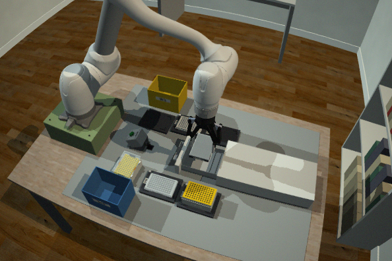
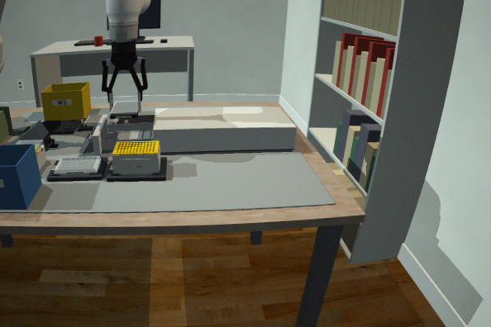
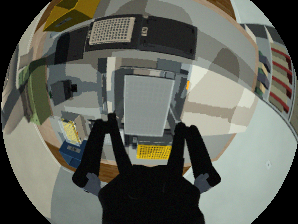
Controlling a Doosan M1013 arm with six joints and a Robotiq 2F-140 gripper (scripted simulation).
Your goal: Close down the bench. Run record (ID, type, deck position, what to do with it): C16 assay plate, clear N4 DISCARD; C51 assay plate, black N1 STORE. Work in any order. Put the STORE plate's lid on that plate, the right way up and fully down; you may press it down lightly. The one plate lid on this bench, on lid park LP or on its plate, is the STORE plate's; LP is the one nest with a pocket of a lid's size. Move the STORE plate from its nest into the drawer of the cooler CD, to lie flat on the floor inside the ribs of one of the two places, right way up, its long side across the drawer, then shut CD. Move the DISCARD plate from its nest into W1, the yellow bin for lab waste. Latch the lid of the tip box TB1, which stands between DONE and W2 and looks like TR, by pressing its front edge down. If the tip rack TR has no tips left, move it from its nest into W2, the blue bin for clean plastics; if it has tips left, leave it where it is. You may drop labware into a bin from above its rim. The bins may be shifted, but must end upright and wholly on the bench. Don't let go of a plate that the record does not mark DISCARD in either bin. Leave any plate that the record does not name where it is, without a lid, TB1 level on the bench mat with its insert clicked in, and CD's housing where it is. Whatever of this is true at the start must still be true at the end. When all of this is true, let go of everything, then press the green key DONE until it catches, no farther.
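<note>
The cooler drawer lies 110 mm below my hand and 40 mm ahead of it. From my hand the other things lie so: cooler CD: 170 mm ahead, 100 mm below; then black plate: 20 mm below; then grey plate lid: 10 mm below.
</note>
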